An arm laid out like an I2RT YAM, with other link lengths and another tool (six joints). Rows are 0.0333 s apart.
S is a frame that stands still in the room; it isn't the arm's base.
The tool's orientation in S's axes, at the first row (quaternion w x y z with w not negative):
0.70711 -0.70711 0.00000 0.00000
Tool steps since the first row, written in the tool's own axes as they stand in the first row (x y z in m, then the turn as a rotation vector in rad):
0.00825 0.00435 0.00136 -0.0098 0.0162 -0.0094
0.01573 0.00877 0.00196 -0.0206 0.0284 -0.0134
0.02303 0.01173 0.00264 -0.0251 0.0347 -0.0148
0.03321 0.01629 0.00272 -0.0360 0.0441 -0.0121
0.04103 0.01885 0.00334 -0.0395 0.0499 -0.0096
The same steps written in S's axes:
0.00825 0.00136 -0.00435 -0.0098 -0.0094 -0.0162
0.01573 0.00196 -0.00877 -0.0206 -0.0134 -0.0284
0.02303 0.00264 -0.01173 -0.0251 -0.0148 -0.0347
0.03321 0.00272 -0.01629 -0.0360 -0.0121 -0.0441
0.04103 0.00334 -0.01885 -0.0395 -0.0096 -0.0499

